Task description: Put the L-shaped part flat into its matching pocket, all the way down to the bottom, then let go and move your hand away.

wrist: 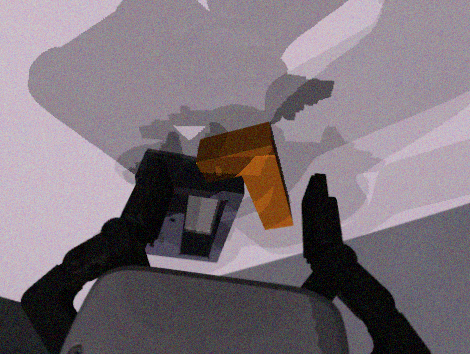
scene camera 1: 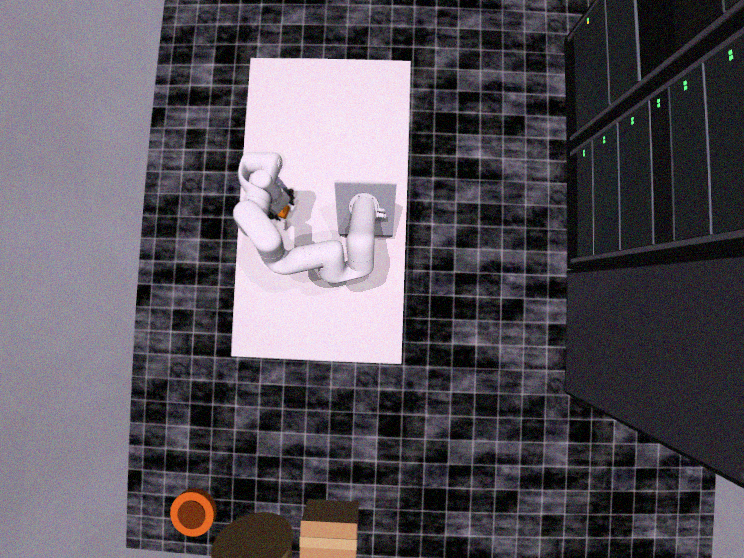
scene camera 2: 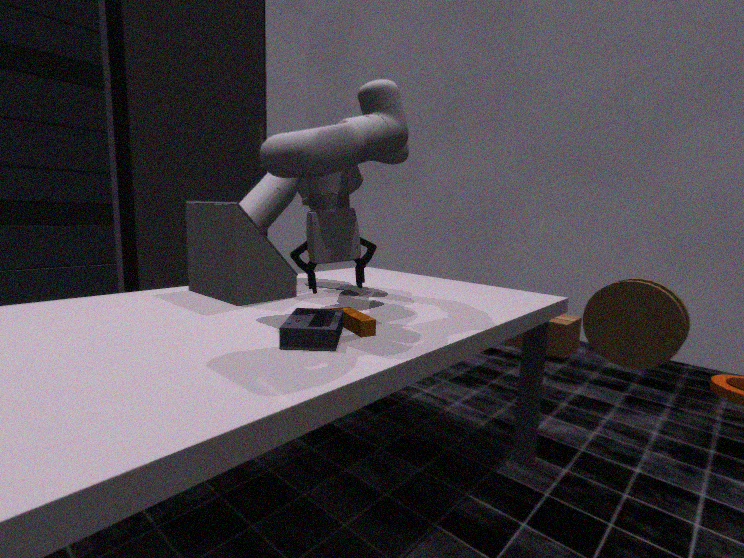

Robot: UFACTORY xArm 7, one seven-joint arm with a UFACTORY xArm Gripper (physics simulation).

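Places are measured from the arm's base along level axes (x left, y back, z up), in centimetres.
Where they show: gripper, fingertip midpoint: [wrist: 236,180] [scene camera 1: 285,211] [scene camera 2: 337,289]; arm's base, link origin: [scene camera 1: 364,206] [scene camera 2: 238,232].
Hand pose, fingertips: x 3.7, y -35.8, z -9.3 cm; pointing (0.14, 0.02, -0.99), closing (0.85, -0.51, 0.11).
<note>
Each offset is from my fingertips to the centre of the thing. Level surfaces: height alone.
The orange L-shaped part {dx -2.1, dy -6.0, dz -5.1 cm} [scene camera 1: 283,212] [scene camera 2: 360,323] [wrist: 270,192] lies beside the dark block, outside its pocket. In the wrist view one arm of the L reaches to the block's corner; whether they touch I cannot tell. The dark block {dx -10.1, dy -6.5, dz -4.8 cm} [scene camera 2: 308,338] [wrist: 227,225] sits on the table with its recessed pocket {dz -6.1 cm} [wrist: 201,217] facing up; the left finger hides part of it in the wrist view. My gripper [scene camera 1: 283,204] [scene camera 2: 337,288] [wrist: 236,180] is open and empty, above the table, its fingers on either side of the part in the wrist view. Scene camera 2 shows it behind the block and part.
The white table [scene camera 1: 327,108] [scene camera 2: 150,390] carries the grey arm base [scene camera 1: 385,192] [scene camera 2: 222,252]. The table's edge [scene camera 2: 336,414] runs near the block. On the floor are an orange pot [scene camera 1: 192,497], a round brown object [scene camera 1: 255,534] [scene camera 2: 635,324] and a cardboard box [scene camera 1: 328,531] [scene camera 2: 563,337].
</note>
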